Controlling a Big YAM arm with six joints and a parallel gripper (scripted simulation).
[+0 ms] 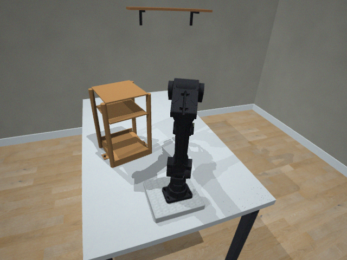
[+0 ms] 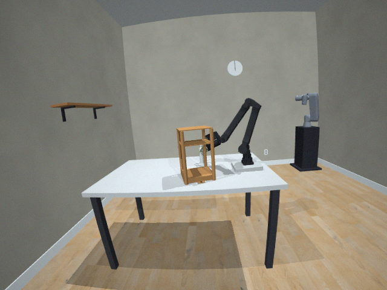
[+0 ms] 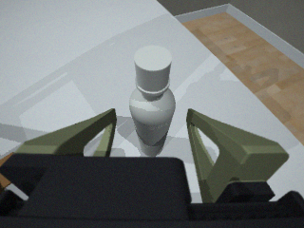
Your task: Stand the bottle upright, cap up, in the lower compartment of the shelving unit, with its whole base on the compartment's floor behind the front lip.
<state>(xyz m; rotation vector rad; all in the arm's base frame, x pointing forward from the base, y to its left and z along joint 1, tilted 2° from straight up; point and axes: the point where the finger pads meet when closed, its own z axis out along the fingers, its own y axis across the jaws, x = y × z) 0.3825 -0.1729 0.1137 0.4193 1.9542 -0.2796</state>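
The bottle is 10 mm ahead of my hand. Also, from my hand: shelving unit (350 mm to the left, 60 mm above, 40 mm ahead).
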